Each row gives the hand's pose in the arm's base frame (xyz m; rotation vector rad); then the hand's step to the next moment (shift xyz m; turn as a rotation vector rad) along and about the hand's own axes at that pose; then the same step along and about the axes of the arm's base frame.
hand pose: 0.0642 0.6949 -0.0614 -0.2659 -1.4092 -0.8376
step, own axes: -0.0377 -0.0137 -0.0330 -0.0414 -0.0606 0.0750
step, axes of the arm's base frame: 0.0184 -0.0168 -0.0456 -0.0936 0.0195 -0.0432
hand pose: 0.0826 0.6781 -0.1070 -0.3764 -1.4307 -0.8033
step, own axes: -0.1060 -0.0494 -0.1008 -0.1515 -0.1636 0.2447
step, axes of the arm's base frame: 0.0453 -0.0742 -0.1276 -0.2812 0.0915 -0.1489
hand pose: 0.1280 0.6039 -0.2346 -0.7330 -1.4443 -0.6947
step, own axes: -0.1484 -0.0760 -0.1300 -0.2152 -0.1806 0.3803
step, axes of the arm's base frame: 0.0167 -0.1522 -0.1458 -0.3783 0.1875 -0.2129
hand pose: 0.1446 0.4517 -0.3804 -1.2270 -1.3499 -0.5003
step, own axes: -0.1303 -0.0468 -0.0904 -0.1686 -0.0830 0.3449
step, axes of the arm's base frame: -0.0304 -0.1413 -0.0803 -0.2673 0.2082 -0.1988
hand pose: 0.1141 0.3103 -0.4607 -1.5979 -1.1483 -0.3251
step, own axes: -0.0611 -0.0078 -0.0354 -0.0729 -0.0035 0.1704
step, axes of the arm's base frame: -0.0244 -0.0617 -0.0254 -0.0969 0.1102 -0.1133
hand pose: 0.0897 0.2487 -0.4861 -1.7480 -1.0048 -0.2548
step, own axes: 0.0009 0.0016 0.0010 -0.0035 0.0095 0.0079
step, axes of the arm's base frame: 0.0014 0.0012 -0.0010 0.0025 0.0042 -0.0119
